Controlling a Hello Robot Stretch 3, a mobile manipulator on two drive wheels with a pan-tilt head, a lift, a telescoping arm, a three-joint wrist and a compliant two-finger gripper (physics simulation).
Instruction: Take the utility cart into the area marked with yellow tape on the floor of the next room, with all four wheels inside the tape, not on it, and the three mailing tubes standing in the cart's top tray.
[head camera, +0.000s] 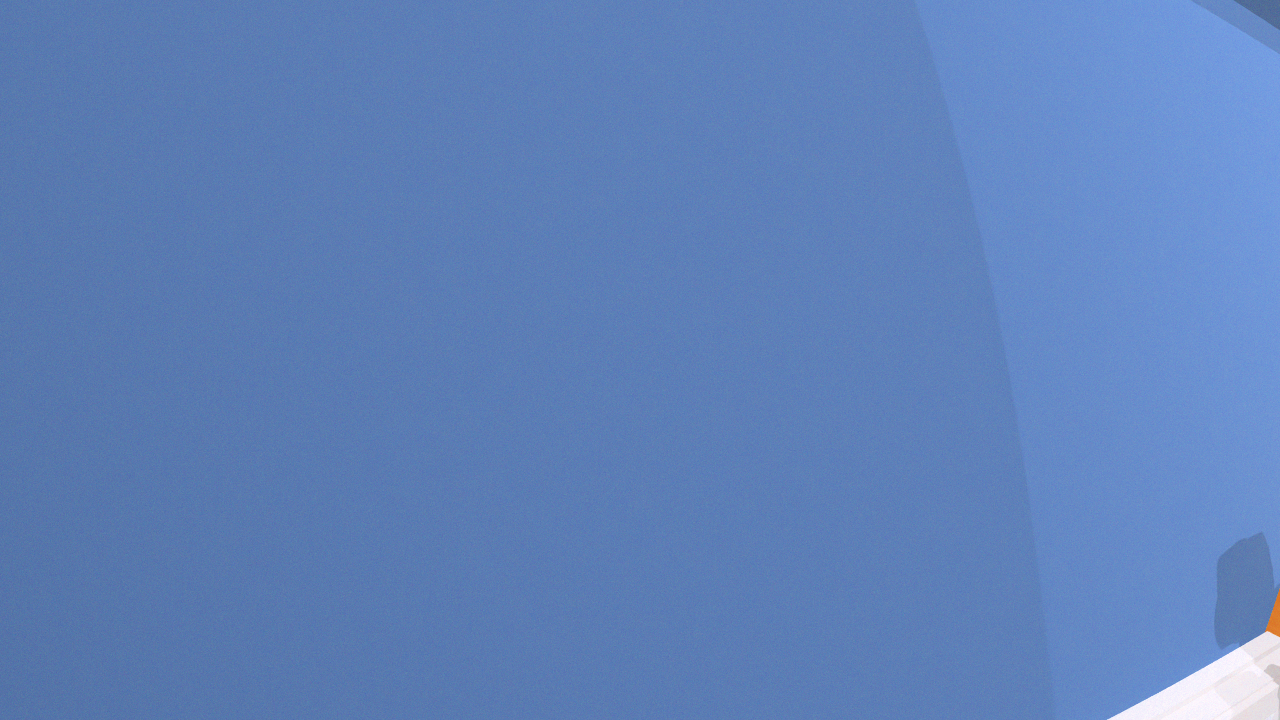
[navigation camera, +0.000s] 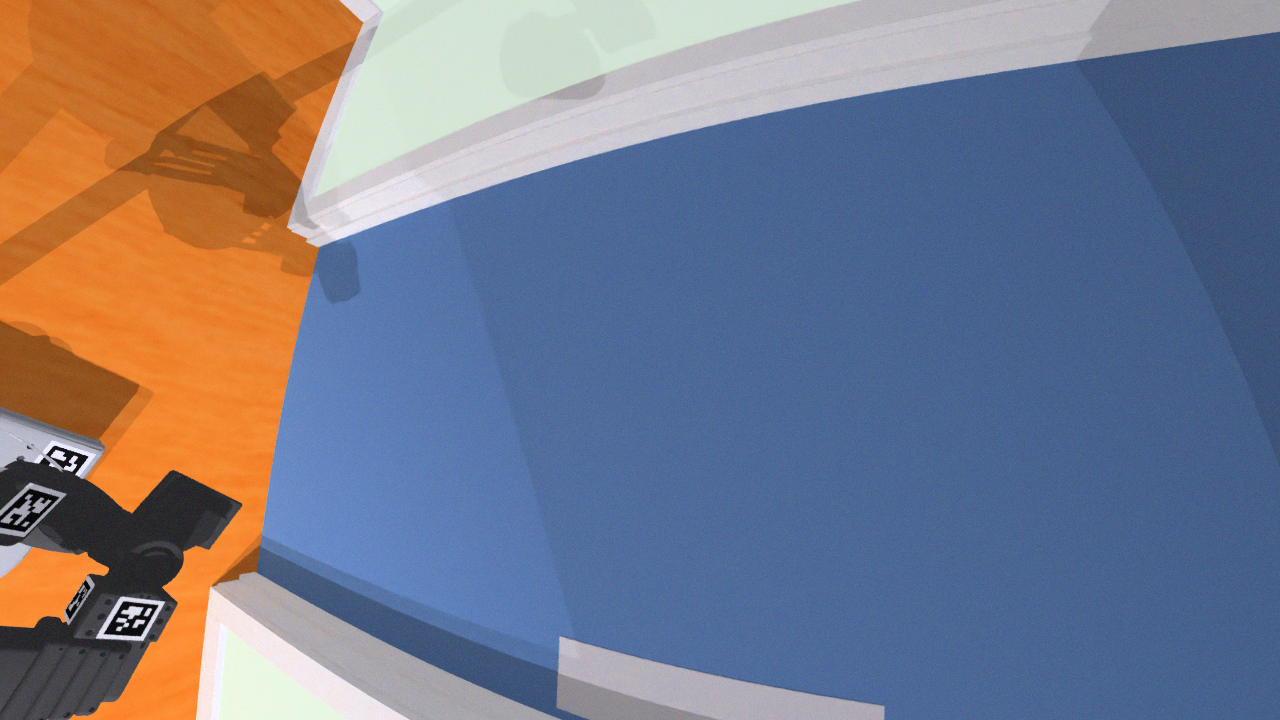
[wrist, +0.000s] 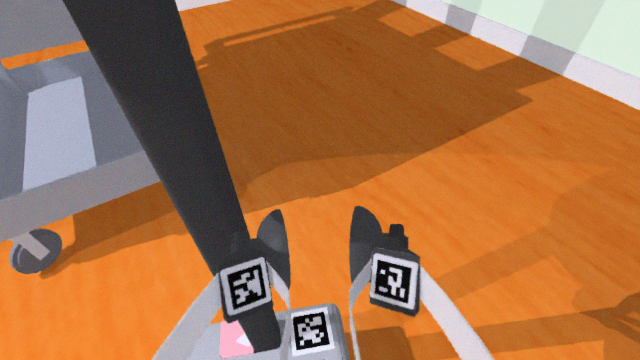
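Note:
The grey utility cart (wrist: 90, 192) shows in part at the left of the wrist view: its lower tray with a raised rim, and one caster below. The robot's black mast hides the tray's right part. My gripper (wrist: 319, 234) is open and empty over the orange floor, to the right of the cart and apart from it. The cart's top tray, the three mailing tubes and the yellow tape do not show in these views.
In the navigation view, orange floor (navigation camera: 223, 358) meets blue floor (navigation camera: 805, 358) (head camera: 537, 358) in an opening between an upper wall's skirting (navigation camera: 626, 147) and a lower wall's skirting (navigation camera: 304, 626). A pale strip (navigation camera: 716, 685) lies at the bottom. A pale green wall (wrist: 600, 40) stands beyond the cart's side.

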